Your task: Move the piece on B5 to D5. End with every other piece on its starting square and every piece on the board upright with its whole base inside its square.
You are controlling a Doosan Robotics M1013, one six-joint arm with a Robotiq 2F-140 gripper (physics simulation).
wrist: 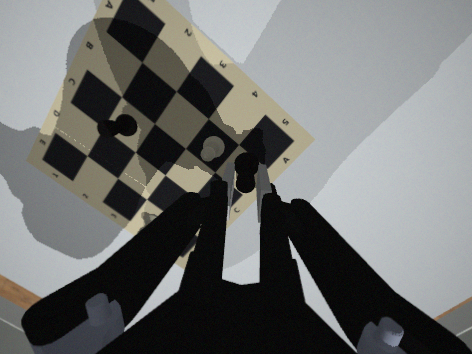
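Note:
The black piece shows in the wrist view with its wide base at B5, next to the dark A5 square, and its small head toward me. My gripper is shut on this piece, one finger on each side of it. Whether its base touches the board cannot be told. The chessboard lies at an angle across the view. The D5 square is hidden behind my left finger and linkage.
A white piece stands on B4, close beside the left finger. Another black piece stands on C2. A white piece, partly hidden by the left linkage, is at E4. Shadows cross the board and the pale table.

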